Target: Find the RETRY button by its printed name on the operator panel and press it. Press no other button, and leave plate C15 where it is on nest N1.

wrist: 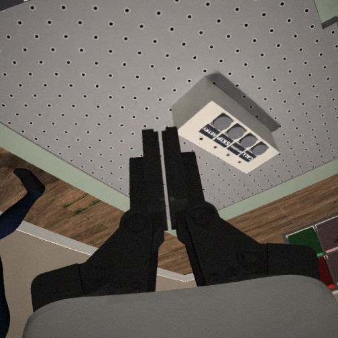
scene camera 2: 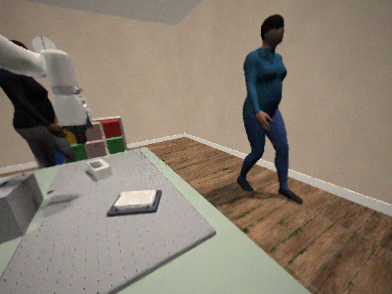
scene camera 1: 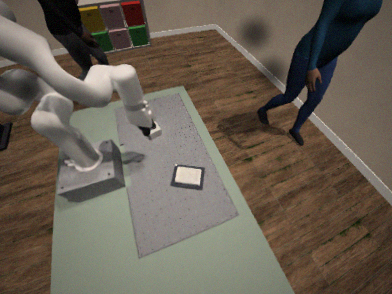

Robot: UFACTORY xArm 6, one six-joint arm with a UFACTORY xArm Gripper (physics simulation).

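Places are measured from the arm's base along level axes (x back, y up, z left), in millimetres.
Where they show: gripper, between the fingertips: (scene camera 2: pixel 82 143) (scene camera 1: pixel 147 133); arm's base, origin of its link: (scene camera 1: pixel 90 160).
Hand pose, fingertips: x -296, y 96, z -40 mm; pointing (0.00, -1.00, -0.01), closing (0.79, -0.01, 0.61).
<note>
Each offset is from my fingertips to the top centre of the thing. Level surfaces: height alone.
The operator panel @(dx -34, dy -162, dz +213 mm) (scene camera 1: pixel 156 131) (scene camera 2: pixel 99 169) (wrist: pixel 227 137) is a pale box with a sloped face and a row of round grey buttons. The printed name RETRY reads at the row's left end in the wrist view, by the RETRY button (wrist: pixel 222 121); SKIP and CALL also read, one label is too small. My gripper (scene camera 1: pixel 148 132) (scene camera 2: pixel 80 142) (wrist: pixel 160 147) is shut and empty, above the board near the panel; in scene camera 2 it hangs clear above it. Plate C15 @(dx -114, dy -192, dz -186 mm) (scene camera 1: pixel 188 175) (scene camera 2: pixel 135 198), white, lies on the dark nest N1 @(dx -114, dy -196, dz -186 mm) (scene camera 1: pixel 187 186) (scene camera 2: pixel 132 212).
The grey perforated board @(dy -218 mm) (scene camera 1: pixel 165 220) (scene camera 2: pixel 165 250) (wrist: pixel 100 75) lies on the green table @(dy -231 mm) (scene camera 1: pixel 90 240) (scene camera 2: pixel 210 270). The arm's grey base block (scene camera 1: pixel 92 175) (scene camera 2: pixel 17 205) stands at the left. Two people and a shelf with coloured bins are beyond the table.
</note>
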